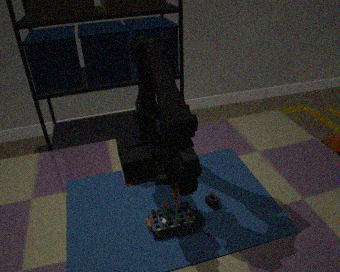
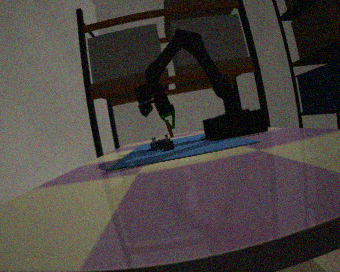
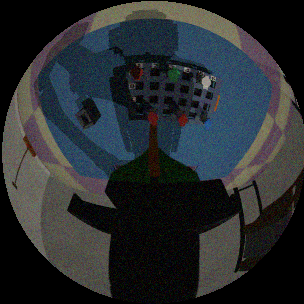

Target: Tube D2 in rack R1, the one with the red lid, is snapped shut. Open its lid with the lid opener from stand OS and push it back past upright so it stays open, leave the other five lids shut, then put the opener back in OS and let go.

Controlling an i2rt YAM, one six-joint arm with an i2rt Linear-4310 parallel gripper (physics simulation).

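Pixels of known places: gripper, between the fingertips: (image 1: 173, 188) (image 2: 173, 128) (image 3: 153, 151); arm's base, origin of its link: (image 1: 148, 137) (image 2: 232, 114).
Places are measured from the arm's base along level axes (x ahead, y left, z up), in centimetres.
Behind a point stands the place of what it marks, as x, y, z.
The dark tube rack R1 (image 1: 161, 234) @[38.0, -9.8, -8.0] (image 2: 161, 146) @[35.0, 0.8, -8.0] (image 3: 175, 95) @[34.3, -5.1, -5.8] stands on the blue mat (image 1: 101, 216) @[23.6, -24.3, -8.8] (image 2: 196, 147) @[24.2, 17.9, -8.8] (image 3: 241, 113) @[31.8, -22.1, -8.8]. It holds several lidded tubes. The red lid at D2 (image 1: 177, 201) @[31.8, -2.0, -3.7] (image 3: 153, 118) @[31.9, -2.1, -3.8] is on the rack edge nearest the arm. My gripper (image 1: 174, 187) @[28.3, -1.8, -1.6] (image 2: 169, 121) (image 3: 154, 149) @[28.3, -1.8, -1.6] is shut on the orange lid opener (image 1: 175, 195) @[30.4, -2.1, -2.4] (image 2: 170, 132) @[29.9, -1.4, -2.9] (image 3: 154, 147) @[31.0, -2.1, 0.3]. It points steeply down, and its tip is at the D2 lid. I cannot tell how far this lid is tipped. Stand OS (image 1: 212, 201) @[34.5, 8.4, -5.6] (image 3: 88, 115) @[33.2, 8.2, -5.7], a small dark block, is empty beside the rack.
Other lids are dark red (image 3: 135, 73) @[37.8, -0.6, -4.0], green (image 1: 177, 216) @[37.2, -4.4, -3.8] (image 3: 173, 73) @[37.5, -4.5, -4.0], white (image 1: 164, 220) @[36.9, -8.2, -4.0] (image 3: 206, 81) @[37.0, -8.5, -4.0], red (image 1: 165, 204) @[31.3, -5.7, -3.9] (image 3: 183, 120) @[31.4, -5.9, -4.0] and blue (image 3: 208, 124) @[30.9, -9.8, -4.0]. The arm's dark base (image 1: 134, 162) @[11.4, -9.1, -0.9] (image 2: 233, 124) @[5.7, 10.6, -3.9] is behind the mat. A shelf unit (image 1: 181, 40) (image 2: 86, 81) stands at the wall.
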